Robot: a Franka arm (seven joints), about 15 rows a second.
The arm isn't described. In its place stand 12 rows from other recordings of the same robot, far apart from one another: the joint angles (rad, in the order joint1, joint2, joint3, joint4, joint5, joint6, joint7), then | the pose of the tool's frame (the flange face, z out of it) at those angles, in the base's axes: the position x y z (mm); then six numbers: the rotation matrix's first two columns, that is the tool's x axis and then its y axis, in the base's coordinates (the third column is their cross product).
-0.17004, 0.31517, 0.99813, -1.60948, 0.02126, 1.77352, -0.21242 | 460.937 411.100 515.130 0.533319 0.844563 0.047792 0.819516 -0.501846 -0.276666
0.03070, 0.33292, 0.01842, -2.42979, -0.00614, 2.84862, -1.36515 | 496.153 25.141 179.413 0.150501 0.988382 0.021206 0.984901 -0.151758 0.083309
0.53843, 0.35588, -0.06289, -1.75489, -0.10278, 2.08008, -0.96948 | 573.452 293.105 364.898 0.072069 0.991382 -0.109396 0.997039 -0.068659 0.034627
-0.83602, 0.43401, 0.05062, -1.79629, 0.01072, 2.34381, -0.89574 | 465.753 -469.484 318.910 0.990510 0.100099 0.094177 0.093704 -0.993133 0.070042
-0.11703, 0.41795, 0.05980, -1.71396, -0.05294, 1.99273, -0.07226 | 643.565 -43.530 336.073 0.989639 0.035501 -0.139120 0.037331 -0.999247 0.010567
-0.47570, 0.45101, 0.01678, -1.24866, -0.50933, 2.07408, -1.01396 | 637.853 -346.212 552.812 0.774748 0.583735 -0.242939 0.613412 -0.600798 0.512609
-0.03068, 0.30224, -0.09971, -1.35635, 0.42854, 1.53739, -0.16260 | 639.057 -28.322 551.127 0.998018 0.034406 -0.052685 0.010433 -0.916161 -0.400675
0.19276, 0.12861, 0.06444, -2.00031, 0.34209, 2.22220, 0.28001 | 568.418 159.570 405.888 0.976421 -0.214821 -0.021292 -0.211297 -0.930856 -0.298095
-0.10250, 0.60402, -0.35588, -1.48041, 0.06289, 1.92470, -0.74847 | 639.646 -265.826 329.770 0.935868 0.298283 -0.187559 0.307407 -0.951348 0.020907
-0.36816, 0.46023, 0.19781, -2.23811, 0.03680, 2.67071, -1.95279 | 532.663 -88.688 163.324 -0.158760 0.981793 0.104297 0.987317 0.157823 0.017234
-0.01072, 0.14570, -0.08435, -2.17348, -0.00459, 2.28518, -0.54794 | 546.894 -51.887 323.188 0.896908 0.440688 -0.036739 0.440845 -0.897574 -0.004150
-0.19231, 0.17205, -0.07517, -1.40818, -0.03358, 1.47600, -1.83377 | 575.243 -157.480 593.886 0.004503 0.999829 -0.017928 0.993690 -0.006484 -0.111975
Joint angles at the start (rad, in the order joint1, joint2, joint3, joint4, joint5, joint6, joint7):
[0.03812, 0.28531, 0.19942, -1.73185, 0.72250, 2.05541, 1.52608]
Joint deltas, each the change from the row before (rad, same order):
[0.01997, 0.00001, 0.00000, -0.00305, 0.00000, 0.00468, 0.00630]
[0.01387, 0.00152, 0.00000, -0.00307, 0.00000, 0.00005, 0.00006]
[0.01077, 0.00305, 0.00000, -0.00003, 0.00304, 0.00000, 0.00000]
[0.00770, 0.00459, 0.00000, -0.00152, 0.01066, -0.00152, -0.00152]
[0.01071, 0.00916, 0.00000, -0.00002, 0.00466, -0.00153, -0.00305]
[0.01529, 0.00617, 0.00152, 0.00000, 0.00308, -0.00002, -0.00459]
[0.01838, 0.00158, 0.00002, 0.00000, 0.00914, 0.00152, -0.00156]
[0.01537, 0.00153, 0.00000, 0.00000, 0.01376, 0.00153, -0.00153]
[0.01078, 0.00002, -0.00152, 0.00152, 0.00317, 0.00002, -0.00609]
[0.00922, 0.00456, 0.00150, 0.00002, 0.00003, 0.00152, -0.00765]
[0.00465, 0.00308, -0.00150, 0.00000, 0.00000, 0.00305, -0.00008]
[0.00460, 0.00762, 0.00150, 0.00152, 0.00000, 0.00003, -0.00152]
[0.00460, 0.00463, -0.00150, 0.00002, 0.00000, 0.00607, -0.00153]
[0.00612, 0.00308, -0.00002, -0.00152, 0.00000, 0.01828, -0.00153]
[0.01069, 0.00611, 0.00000, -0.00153, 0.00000, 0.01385, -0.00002]
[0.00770, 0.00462, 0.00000, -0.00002, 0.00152, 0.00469, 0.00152]
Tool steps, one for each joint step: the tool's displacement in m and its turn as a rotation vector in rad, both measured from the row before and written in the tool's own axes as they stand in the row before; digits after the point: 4 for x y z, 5 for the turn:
[-0.0082, 0.0042, 0.0087, -0.01046, 0.00208, -0.00720]
[-0.0048, 0.0032, 0.0074, -0.01232, 0.00178, -0.00780]
[-0.0039, 0.0019, 0.0058, -0.00914, -0.00175, -0.00484]
[-0.0018, 0.0014, 0.0060, -0.01073, -0.00809, 0.00149]
[-0.0015, 0.0012, 0.0089, -0.01520, -0.00250, -0.00299]
[-0.0053, 0.0028, 0.0098, -0.01547, -0.00123, -0.01175]
[-0.0082, 0.0036, 0.0082, -0.01131, -0.00628, -0.01007]
[-0.0070, 0.0029, 0.0070, -0.00916, -0.01056, -0.00550]
[-0.0048, 0.0018, 0.0035, -0.00489, -0.00195, -0.01243]
[-0.0029, 0.0015, 0.0064, -0.00898, 0.00092, -0.01245]
[-0.0001, -0.0001, 0.0026, -0.00131, 0.00121, -0.00039]
[-0.0001, 0.0001, 0.0055, -0.00852, 0.00032, -0.00178]
[0.0006, -0.0006, 0.0031, 0.00061, 0.00159, -0.00078]
[-0.0008, -0.0008, 0.0030, 0.01079, 0.00251, -0.00307]
[-0.0016, 0.0004, 0.0067, 0.00109, 0.00291, -0.00297]
[-0.0016, 0.0007, 0.0051, -0.00375, 0.00016, -0.00035]

